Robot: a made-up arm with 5 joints. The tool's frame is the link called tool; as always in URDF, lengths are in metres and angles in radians.
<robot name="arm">
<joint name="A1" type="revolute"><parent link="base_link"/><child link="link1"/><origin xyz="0 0 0.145" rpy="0 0 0"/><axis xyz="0 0 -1"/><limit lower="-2.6" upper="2.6"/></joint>
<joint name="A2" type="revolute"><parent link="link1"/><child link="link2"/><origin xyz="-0.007 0.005 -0.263" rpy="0 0 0"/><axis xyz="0 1 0"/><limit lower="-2.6" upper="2.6"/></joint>
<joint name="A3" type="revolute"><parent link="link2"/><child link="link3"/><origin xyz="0.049 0.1 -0.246" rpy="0 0 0"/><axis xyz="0 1 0"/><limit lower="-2.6" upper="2.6"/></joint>
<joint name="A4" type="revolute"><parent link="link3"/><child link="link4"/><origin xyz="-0.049 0.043 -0.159" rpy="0 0 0"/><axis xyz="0 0 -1"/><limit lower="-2.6" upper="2.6"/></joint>
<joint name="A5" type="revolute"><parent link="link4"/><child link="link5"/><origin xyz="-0.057 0.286 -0.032" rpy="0 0 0"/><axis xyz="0 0 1"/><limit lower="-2.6" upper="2.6"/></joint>
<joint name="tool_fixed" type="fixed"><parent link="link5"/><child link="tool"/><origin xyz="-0.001 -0.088 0.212" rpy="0 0 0"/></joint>
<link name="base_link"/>
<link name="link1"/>
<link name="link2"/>
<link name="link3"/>
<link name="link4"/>
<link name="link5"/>
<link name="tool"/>
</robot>
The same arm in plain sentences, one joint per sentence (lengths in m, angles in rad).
The arm has five revolute joints in a row. What follows holds with every joint at zero, and every direction is one of the base frame's.
The first joint sits 0.1450 m along +z from the base frame's origin and rotates about -z, from -2.6000 to 2.6000 rad.
The second joint sits 0.0070 m along -x and 0.0050 m along +y and 0.2630 m along -z from the first joint and rotates about +y, from -2.6000 to 2.6000 rad.
The third joint sits 0.0490 m along +x and 0.1000 m along +y and 0.2460 m along -z from the second joint and rotates about +y, from -2.6000 to 2.6000 rad.
The fourth joint sits 0.0490 m along -x and 0.0430 m along +y and 0.1590 m along -z from the third joint and rotates about -z, from -2.6000 to 2.6000 rad.
The fifth joint sits 0.0570 m along -x and 0.2860 m along +y and 0.0320 m along -z from the fourth joint and rotates about +z, from -2.6000 to 2.6000 rad.
The tool frame, which is the frame that the pose is given for, sits 0.0010 m along -x and 0.0880 m along -y and 0.2120 m along +z from the fifth joint; its axes are parallel to the base frame's.

